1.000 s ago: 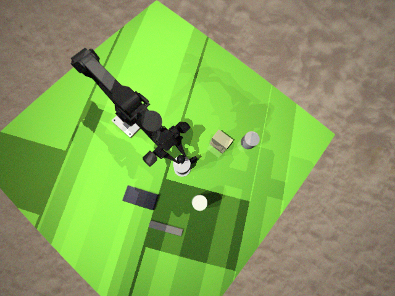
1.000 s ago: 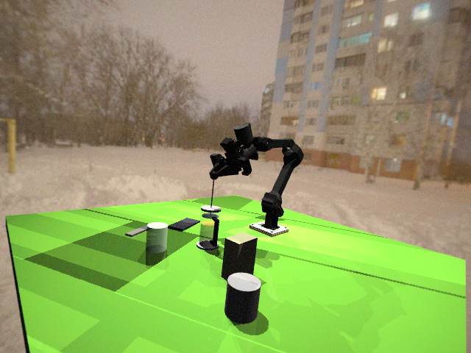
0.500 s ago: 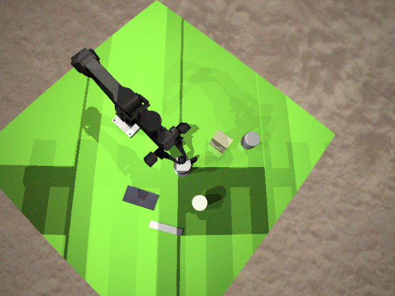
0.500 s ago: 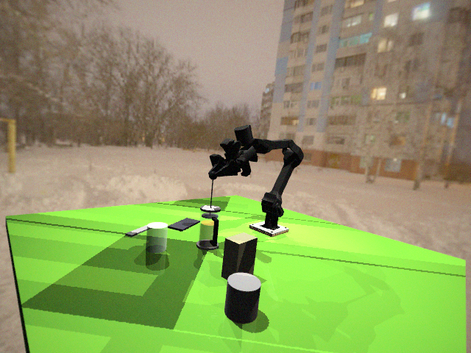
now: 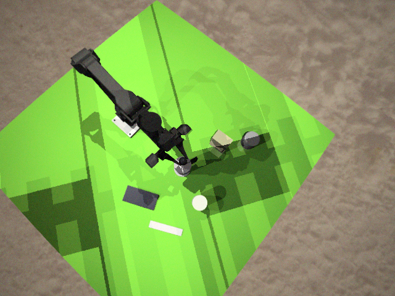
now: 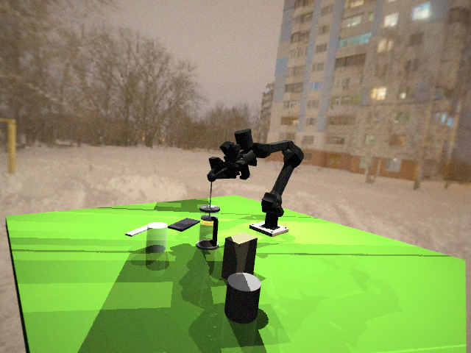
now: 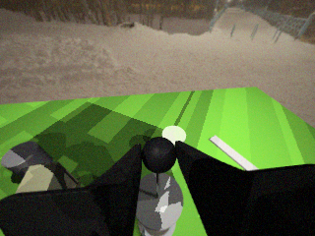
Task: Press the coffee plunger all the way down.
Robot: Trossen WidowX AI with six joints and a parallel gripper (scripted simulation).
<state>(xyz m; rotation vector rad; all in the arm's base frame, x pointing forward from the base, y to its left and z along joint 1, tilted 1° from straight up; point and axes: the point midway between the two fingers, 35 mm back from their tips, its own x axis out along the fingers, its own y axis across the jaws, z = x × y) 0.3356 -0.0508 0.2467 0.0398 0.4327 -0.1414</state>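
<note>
The coffee press is 2 cm to the left of my gripper tip and 12 cm below it. The rest, counted from my gripper tip: cream box (6 cm ahead, 20 cm to the left, 19 cm below); then dark flat slab (9 cm behind, 22 cm to the right, 24 cm below).
</note>
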